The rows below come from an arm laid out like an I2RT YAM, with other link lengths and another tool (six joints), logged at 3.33 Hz.
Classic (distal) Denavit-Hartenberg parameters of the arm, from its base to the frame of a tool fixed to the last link. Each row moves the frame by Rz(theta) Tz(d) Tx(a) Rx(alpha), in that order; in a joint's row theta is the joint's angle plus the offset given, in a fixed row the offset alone. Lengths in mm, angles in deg.
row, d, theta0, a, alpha
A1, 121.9, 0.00, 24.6, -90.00
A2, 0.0, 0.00, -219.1, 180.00
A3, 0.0, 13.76, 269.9, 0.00
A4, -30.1, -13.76, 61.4, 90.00
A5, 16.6, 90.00, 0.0, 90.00
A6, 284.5, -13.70, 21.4, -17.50
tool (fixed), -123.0, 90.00, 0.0, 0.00
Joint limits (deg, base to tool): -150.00..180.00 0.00..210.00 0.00..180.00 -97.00..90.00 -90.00..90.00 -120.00..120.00
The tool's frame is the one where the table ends.
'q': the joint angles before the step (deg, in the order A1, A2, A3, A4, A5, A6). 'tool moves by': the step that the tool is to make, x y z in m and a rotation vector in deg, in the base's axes. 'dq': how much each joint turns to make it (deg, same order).
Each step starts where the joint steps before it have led.
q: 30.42, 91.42, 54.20, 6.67, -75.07, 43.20
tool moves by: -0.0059, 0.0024, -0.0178, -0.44, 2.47, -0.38
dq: 0.94, 0.92, -3.57, 7.34, 0.72, 5.40
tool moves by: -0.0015, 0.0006, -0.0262, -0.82, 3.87, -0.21
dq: 0.19, 3.63, -2.40, 7.18, -0.25, 5.07
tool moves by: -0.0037, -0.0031, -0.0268, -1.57, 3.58, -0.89
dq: 0.06, 2.82, -2.69, 4.87, 0.60, 3.35
